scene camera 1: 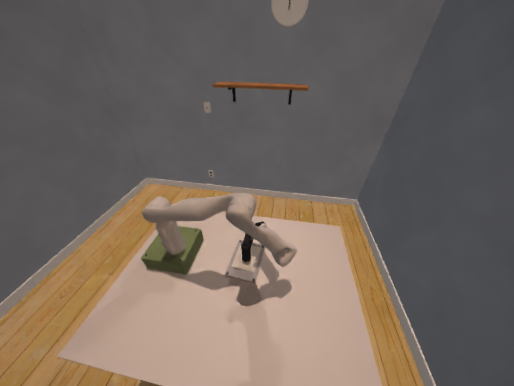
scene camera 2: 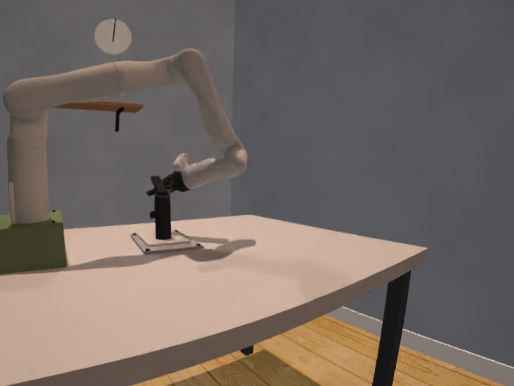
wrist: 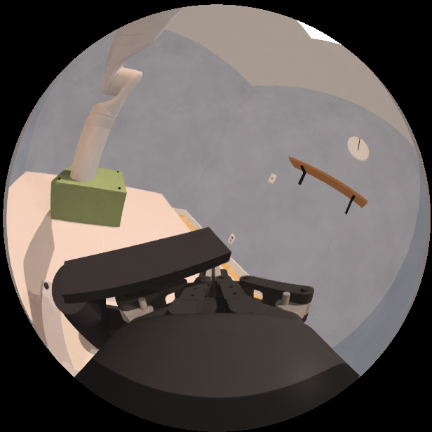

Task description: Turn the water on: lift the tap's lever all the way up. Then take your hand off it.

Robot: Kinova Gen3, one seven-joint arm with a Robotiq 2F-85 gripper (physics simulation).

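Pixels of known places: gripper, fingertip midpoint: [scene camera 2: 147, 193]; arm's base at its link origin: [scene camera 1: 177, 247] [scene camera 2: 31, 220].
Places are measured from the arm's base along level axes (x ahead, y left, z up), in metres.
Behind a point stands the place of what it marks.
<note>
The tap is a black upright column [scene camera 1: 246, 252] {y 0.004, x 0.381, z 0.006 m} [scene camera 2: 163, 218] {y 0.005, x 0.367, z -0.023 m} on a pale base plate [scene camera 1: 242, 274] {y -0.066, x 0.367, z -0.093 m} [scene camera 2: 172, 246] {y -0.062, x 0.363, z -0.092 m}. Its flat black lever [scene camera 2: 159, 185] {y 0.060, x 0.379, z 0.071 m} [wrist: 145, 264] is tilted up from the top of the column, with its free end raised. My gripper [scene camera 2: 150, 191] {y 0.168, x 0.380, z 0.041 m} [wrist: 213, 273] is shut and empty. Its fingers are under the lever, close against its underside; the lever hides part of them in both the scene camera 2 view and the wrist view, so contact is hard to tell. In the scene camera 1 view the arm hides most of the gripper.
The arm's green base block [scene camera 1: 172, 262] {y -0.088, x 0.015, z -0.001 m} [scene camera 2: 32, 245] {y -0.091, x -0.001, z -0.043 m} [wrist: 89, 202] stands on the same table [scene camera 1: 200, 325] {y -0.311, x 0.219, z -0.100 m} [scene camera 2: 200, 300] {y -0.402, x 0.252, z -0.100 m}, to the left of the tap. The arm arches over from it. A wooden shelf [scene camera 1: 260, 86] [wrist: 327, 181] and a clock [scene camera 2: 113, 36] are on the wall behind.
</note>
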